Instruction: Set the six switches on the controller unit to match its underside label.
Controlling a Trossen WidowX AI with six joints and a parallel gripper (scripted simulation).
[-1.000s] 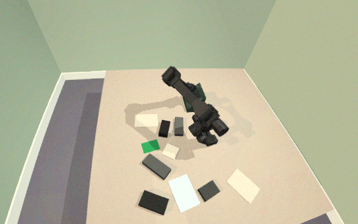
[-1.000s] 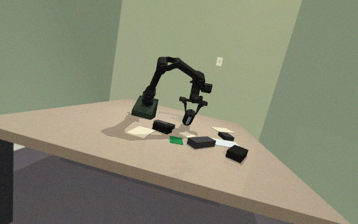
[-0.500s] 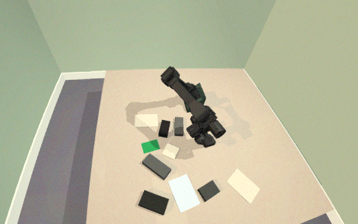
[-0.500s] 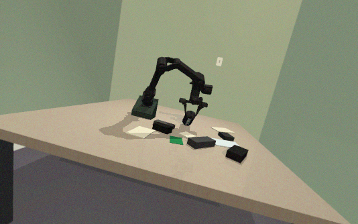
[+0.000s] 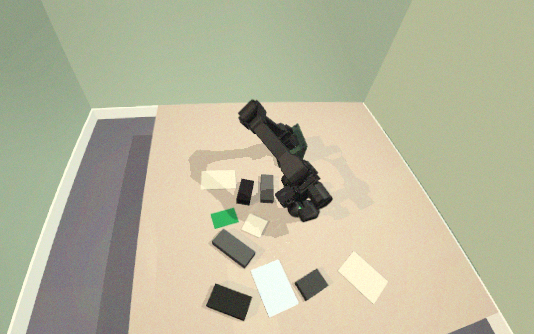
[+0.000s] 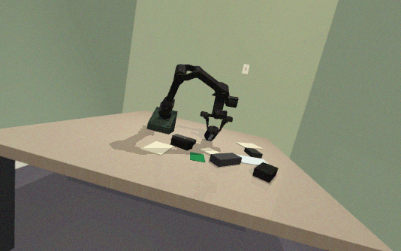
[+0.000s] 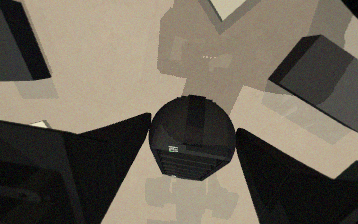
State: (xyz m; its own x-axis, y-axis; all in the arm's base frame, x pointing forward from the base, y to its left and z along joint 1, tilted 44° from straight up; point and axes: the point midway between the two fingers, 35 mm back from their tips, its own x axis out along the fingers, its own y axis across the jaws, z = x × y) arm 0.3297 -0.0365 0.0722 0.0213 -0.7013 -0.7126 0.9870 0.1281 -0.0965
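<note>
The cream tile is 140 mm to the right of my gripper tip, 90 mm below it and 10 mm ahead of it. Round my gripper tip: grey module (150 mm behind, 80 mm below, 60 mm to the right); then black block (160 mm to the right, 140 mm behind, 70 mm below); then grey block (230 mm to the right, 90 mm ahead, 70 mm below).
</note>
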